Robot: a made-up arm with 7 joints.
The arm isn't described. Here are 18 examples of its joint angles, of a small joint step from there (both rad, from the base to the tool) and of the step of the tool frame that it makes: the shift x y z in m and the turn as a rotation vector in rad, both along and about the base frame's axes.
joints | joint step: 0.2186 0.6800 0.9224 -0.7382 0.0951 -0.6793 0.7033 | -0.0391 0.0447 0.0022 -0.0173 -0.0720 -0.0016 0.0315
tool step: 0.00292 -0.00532 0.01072 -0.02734 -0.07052 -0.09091
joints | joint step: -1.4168 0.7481 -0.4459 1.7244 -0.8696 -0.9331 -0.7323 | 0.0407 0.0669 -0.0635 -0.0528 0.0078 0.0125 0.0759
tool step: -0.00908 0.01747 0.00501 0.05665 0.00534 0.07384
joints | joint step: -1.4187 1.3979 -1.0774 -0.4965 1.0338 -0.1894 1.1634 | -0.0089 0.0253 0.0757 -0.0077 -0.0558 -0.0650 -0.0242
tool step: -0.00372 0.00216 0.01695 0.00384 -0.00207 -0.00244
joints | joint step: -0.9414 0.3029 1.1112 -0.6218 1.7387 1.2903 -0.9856 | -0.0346 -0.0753 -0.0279 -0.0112 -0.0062 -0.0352 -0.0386
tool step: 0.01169 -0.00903 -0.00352 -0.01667 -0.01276 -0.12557
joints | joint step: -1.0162 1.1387 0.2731 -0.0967 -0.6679 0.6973 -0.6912 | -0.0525 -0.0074 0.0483 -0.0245 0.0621 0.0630 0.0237
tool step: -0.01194 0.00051 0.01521 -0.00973 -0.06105 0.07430
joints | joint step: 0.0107 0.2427 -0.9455 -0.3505 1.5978 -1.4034 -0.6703 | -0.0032 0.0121 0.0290 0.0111 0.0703 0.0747 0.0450
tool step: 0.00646 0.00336 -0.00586 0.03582 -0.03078 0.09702
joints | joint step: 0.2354 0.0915 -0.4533 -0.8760 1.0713 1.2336 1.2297 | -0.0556 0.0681 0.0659 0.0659 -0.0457 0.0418 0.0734
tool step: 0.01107 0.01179 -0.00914 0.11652 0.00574 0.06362
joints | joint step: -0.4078 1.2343 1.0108 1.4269 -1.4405 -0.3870 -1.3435 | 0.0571 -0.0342 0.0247 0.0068 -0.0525 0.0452 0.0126
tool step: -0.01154 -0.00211 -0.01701 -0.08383 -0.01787 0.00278
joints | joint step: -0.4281 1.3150 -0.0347 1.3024 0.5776 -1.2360 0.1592 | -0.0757 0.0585 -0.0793 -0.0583 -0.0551 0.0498 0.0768
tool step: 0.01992 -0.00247 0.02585 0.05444 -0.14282 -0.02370
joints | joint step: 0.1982 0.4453 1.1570 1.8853 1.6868 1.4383 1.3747 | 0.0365 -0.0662 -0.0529 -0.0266 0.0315 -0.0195 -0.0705
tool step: -0.01314 -0.01605 -0.00039 -0.05368 0.02575 0.02122
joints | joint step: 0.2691 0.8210 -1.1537 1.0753 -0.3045 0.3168 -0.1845 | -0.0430 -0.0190 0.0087 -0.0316 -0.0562 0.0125 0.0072
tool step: 0.01553 -0.01056 -0.01302 -0.01713 -0.07480 0.05302
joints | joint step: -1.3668 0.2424 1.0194 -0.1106 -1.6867 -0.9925 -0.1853 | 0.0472 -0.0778 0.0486 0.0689 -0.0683 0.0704 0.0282
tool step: 0.02021 -0.00514 -0.03340 -0.05835 0.05936 -0.16777
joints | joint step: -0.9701 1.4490 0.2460 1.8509 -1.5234 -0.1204 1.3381 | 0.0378 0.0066 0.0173 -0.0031 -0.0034 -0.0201 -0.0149
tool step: -0.00681 0.00168 -0.00031 0.02856 0.01396 0.01841
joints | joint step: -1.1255 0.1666 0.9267 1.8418 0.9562 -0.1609 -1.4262 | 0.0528 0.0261 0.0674 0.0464 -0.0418 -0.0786 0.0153
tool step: -0.01600 0.00630 -0.01239 -0.08682 0.00579 0.10017
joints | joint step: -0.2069 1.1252 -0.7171 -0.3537 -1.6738 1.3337 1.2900 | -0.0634 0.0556 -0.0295 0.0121 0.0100 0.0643 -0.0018
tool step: 0.00910 0.00894 0.00707 0.08036 0.00628 -0.06877
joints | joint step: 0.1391 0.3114 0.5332 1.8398 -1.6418 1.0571 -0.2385 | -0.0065 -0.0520 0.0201 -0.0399 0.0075 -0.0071 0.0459
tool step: 0.00702 -0.01475 -0.00842 -0.05686 -0.01736 -0.01259
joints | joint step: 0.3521 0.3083 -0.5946 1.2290 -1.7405 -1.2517 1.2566 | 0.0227 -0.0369 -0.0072 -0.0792 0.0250 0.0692 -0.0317
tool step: 0.00187 -0.02220 -0.00722 -0.15484 -0.02603 -0.00311
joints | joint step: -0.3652 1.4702 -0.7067 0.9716 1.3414 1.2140 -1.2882 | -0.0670 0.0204 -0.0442 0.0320 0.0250 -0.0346 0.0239
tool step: 0.00584 0.00211 0.01217 0.03623 0.03370 -0.01130
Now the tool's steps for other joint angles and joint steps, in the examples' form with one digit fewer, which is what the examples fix.
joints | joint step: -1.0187 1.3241 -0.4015 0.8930 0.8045 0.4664 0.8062 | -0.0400 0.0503 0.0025 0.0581 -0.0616 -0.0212 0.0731
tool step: -0.0133 0.0139 0.0177 0.0217 -0.0951 0.0276
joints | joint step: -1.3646 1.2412 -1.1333 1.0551 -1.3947 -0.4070 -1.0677 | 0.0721 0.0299 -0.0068 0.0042 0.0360 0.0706 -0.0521
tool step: -0.0125 0.0146 -0.0169 0.0321 0.1631 0.0167
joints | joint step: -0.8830 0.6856 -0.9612 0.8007 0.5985 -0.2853 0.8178 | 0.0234 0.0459 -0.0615 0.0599 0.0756 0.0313 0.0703
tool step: -0.0120 0.0281 -0.0114 0.1496 -0.0177 0.0173
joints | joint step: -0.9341 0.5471 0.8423 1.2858 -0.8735 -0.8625 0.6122 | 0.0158 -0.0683 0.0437 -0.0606 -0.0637 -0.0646 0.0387
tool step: -0.0010 -0.0123 -0.0096 -0.0814 -0.0716 0.1050
